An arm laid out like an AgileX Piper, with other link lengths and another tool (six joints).
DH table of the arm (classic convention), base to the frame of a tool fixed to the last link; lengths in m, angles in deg. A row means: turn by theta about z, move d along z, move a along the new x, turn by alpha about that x. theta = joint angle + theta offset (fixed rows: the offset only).
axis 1: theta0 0, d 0.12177, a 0, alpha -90
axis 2: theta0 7.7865, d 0, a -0.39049, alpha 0
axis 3: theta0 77.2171, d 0, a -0.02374, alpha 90
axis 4: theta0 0, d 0.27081, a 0, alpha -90
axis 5: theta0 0, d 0, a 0, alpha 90
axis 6: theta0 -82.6, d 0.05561, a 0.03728, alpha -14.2
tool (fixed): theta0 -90, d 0.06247, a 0, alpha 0
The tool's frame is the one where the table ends.
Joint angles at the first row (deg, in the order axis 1, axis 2, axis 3, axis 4, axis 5, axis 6):
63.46 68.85 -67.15 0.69 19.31 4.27
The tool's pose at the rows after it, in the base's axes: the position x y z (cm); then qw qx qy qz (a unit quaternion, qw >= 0):
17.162 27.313 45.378 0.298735 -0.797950 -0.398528 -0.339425
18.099 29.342 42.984 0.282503 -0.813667 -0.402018 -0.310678
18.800 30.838 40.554 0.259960 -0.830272 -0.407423 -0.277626
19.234 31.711 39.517 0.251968 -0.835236 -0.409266 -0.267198
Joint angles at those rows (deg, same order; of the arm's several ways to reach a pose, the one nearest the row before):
63.59 74.94 -67.15 1.13 19.65 4.27
63.59 78.98 -67.15 1.72 19.79 4.26
63.59 82.54 -67.15 1.98 21.21 4.27
63.59 84.44 -67.42 1.98 21.21 4.27

